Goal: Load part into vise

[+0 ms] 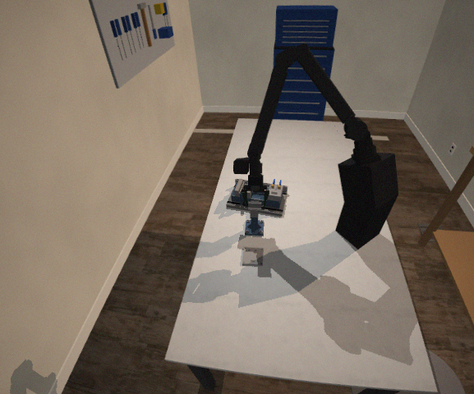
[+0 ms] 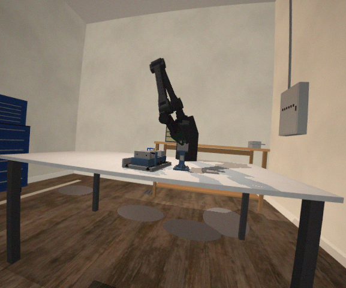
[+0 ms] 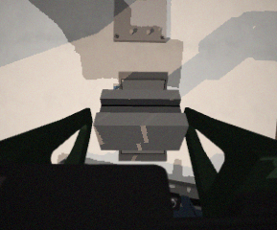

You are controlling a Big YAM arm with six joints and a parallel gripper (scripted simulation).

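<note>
My hand is 10 mm below the part. Round my hand: post (100 mm below); then air cylinder rod (40 mm behind, 190 mm to the right, 80 mm below); then work stop rod (60 mm ahead, 170 mm to the right, 60 mm below).
</note>
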